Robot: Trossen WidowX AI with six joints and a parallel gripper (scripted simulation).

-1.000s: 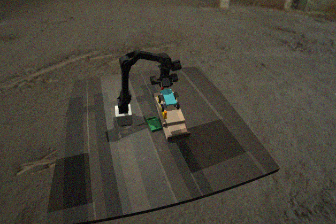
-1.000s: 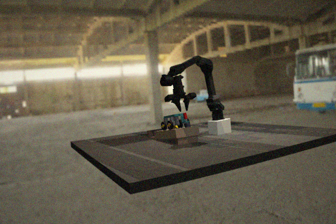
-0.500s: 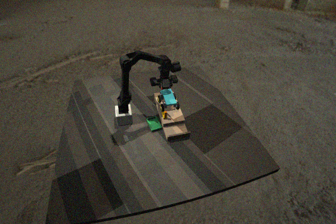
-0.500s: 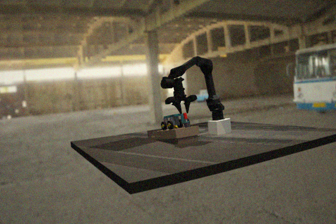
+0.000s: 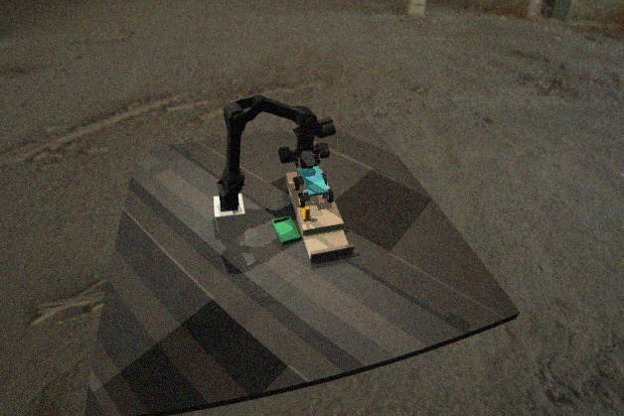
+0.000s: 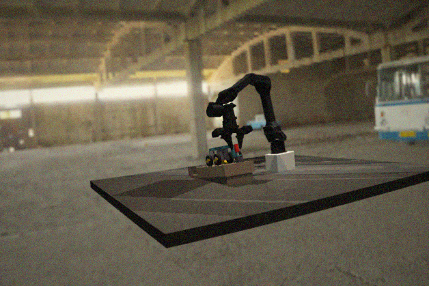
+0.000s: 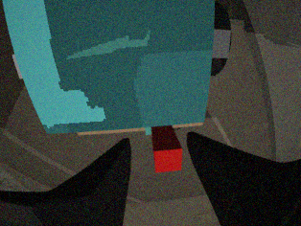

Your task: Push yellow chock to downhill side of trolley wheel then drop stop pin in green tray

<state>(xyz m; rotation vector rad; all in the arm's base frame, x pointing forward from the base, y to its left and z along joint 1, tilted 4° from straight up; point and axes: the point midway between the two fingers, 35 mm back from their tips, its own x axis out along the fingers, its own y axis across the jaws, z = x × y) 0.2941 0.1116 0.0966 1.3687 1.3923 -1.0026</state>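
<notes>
The red-headed stop pin is 1 cm below my gripper tip. From my gripper tip the other things lie so: yellow chock 3 cm behind, 20 cm to the right, 6 cm below; teal trolley 2 cm ahead, 10 cm to the right, 3 cm below; tan ramp 2 cm ahead, 10 cm to the right, 10 cm below.
</notes>
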